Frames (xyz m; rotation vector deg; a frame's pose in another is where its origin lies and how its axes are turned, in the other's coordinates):
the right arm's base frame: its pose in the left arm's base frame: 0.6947 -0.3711 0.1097 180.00 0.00 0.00
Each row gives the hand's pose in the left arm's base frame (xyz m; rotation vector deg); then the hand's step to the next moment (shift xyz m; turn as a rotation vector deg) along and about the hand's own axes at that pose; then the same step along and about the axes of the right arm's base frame.
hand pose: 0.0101 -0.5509 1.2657 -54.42 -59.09 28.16
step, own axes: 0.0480 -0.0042 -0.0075 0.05 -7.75 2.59
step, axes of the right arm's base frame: 0.0283 -0.0299 -0.0261 -2.86 2.93 -7.07
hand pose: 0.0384 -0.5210 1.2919 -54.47 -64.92 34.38
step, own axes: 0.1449 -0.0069 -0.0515 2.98 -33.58 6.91
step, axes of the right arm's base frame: 0.0970 -0.0973 -0.0694 -7.42 11.86 -31.44
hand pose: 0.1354 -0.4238 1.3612 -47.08 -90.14 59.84
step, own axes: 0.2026 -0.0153 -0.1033 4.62 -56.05 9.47
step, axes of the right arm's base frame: 0.0527 -0.1979 -0.1000 -10.30 19.67 -52.53
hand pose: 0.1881 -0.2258 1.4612 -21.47 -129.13 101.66
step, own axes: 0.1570 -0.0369 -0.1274 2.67 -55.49 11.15
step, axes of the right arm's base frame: -0.1044 -0.1624 -0.0706 -9.03 21.75 -51.54
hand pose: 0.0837 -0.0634 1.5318 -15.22 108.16 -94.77
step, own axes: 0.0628 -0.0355 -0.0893 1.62 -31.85 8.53
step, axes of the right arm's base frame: -0.1082 -0.0341 -0.0176 -4.06 14.29 -29.48
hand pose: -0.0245 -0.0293 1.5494 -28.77 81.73 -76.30
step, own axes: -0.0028 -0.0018 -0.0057 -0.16 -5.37 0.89
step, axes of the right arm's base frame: -0.0047 -0.0044 -0.0016 -1.02 1.80 -5.04
